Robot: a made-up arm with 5 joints. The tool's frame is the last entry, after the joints. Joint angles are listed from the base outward. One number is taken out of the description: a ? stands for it. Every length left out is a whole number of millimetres.
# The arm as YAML. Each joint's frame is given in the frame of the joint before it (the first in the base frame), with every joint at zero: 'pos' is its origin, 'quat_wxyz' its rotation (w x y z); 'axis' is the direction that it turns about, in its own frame. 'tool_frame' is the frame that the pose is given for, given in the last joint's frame.
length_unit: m
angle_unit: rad
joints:
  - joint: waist
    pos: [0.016, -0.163, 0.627]
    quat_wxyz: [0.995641, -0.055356, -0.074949, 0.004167]
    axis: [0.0, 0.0, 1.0]
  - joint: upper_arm
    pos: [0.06, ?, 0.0]
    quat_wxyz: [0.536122, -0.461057, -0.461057, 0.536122]
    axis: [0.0, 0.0, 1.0]
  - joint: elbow
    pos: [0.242, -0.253, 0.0]
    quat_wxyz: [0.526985, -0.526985, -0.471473, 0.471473]
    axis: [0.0, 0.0, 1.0]
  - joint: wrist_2
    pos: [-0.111, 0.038, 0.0]
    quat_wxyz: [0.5, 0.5, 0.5, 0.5]
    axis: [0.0, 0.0, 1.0]
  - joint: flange
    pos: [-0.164, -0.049, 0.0]
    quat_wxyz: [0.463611, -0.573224, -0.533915, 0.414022]
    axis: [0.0, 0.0, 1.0]
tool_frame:
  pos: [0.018, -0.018, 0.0]
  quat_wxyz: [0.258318, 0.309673, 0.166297, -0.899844]
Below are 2 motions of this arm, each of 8 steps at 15 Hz.
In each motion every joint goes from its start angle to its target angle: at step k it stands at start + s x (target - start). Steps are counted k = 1, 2, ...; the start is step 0. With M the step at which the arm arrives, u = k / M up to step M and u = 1 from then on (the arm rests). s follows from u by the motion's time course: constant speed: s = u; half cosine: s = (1 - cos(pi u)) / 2; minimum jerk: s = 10 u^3 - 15 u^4 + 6 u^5.
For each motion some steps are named. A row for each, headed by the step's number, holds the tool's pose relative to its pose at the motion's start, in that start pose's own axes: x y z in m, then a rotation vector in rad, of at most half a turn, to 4 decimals.
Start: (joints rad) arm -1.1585 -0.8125 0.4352 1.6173 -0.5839
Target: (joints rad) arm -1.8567 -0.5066 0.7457 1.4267 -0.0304
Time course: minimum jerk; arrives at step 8
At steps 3, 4, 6, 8:
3: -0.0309 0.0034 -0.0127 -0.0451 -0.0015 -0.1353
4: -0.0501 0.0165 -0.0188 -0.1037 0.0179 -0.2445
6: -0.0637 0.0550 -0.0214 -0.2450 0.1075 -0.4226
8: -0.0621 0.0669 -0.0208 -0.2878 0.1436 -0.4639

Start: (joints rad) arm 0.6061 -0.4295 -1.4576 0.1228 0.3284
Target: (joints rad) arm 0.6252 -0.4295 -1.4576 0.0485 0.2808
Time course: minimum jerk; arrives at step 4
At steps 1, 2, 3, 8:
1: -0.0004 0.0008 -0.0001 -0.0023 -0.0048 -0.0049
2: -0.0018 0.0037 -0.0004 -0.0110 -0.0233 -0.0236
3: -0.0033 0.0065 -0.0009 -0.0192 -0.0424 -0.0421
8: -0.0037 0.0073 -0.0011 -0.0213 -0.0474 -0.0469

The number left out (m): -0.06
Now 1 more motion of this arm.
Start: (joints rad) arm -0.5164 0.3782 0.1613 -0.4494 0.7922
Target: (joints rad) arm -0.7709 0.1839 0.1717 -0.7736 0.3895
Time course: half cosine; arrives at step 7
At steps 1, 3, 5, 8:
1: -0.0026 0.0061 -0.0014 0.0146 0.0057 -0.0245
3: -0.0194 0.0477 -0.0071 0.1114 0.0479 -0.1903
5: -0.0386 0.0981 -0.0053 0.2224 0.1081 -0.3916
8: -0.0466 0.1196 -0.0015 0.2675 0.1369 -0.4791

